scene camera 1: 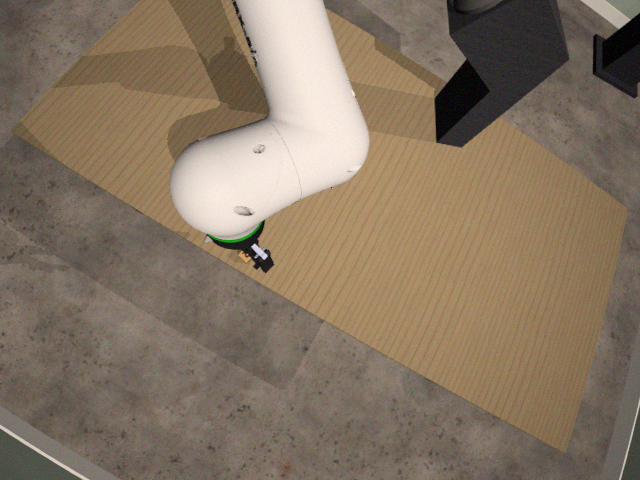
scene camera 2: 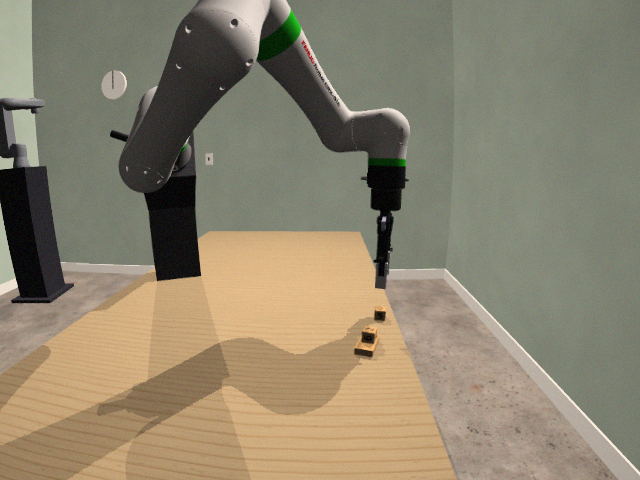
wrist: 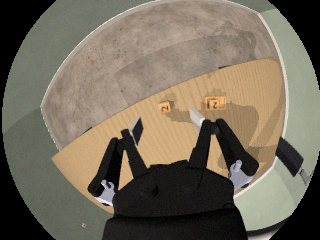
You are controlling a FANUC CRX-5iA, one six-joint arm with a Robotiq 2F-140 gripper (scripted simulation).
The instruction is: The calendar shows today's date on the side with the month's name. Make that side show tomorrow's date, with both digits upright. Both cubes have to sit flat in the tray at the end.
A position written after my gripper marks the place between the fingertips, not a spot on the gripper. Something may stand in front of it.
I see my gripper (scene camera 2: 382, 280).
My gripper also shows in the wrist view (wrist: 165, 118).
